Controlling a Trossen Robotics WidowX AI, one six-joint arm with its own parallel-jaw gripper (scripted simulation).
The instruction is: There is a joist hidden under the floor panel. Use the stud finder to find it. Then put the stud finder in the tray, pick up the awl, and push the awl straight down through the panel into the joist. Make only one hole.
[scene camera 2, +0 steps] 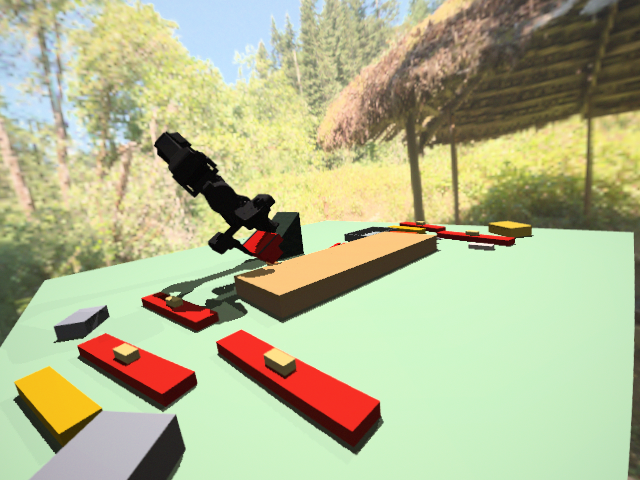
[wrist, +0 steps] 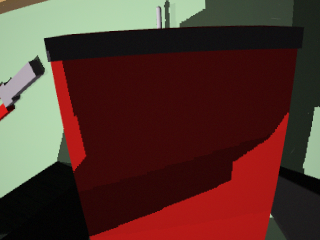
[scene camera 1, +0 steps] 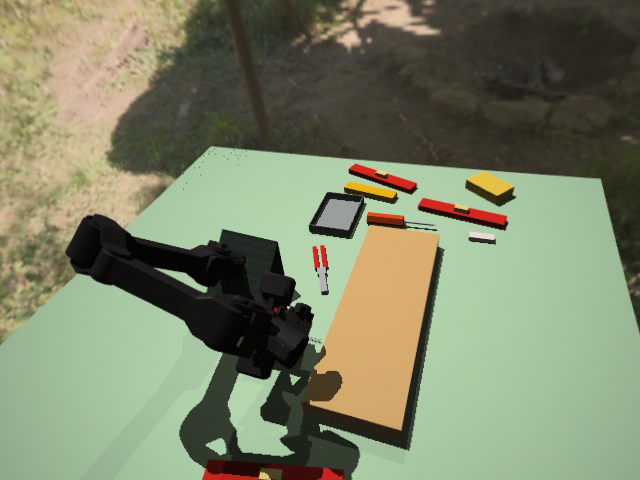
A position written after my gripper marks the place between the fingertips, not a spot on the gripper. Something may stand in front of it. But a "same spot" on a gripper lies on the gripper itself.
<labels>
My gripper shows in scene camera 2, in the wrist view (176, 181) and in scene camera 1. A grey block shows in scene camera 2 (84, 321); in the wrist view it is out of frame, in scene camera 1 it is out of frame. One and the same spot on my gripper: (scene camera 2: 236, 244) is (scene camera 1: 274, 360).
</labels>
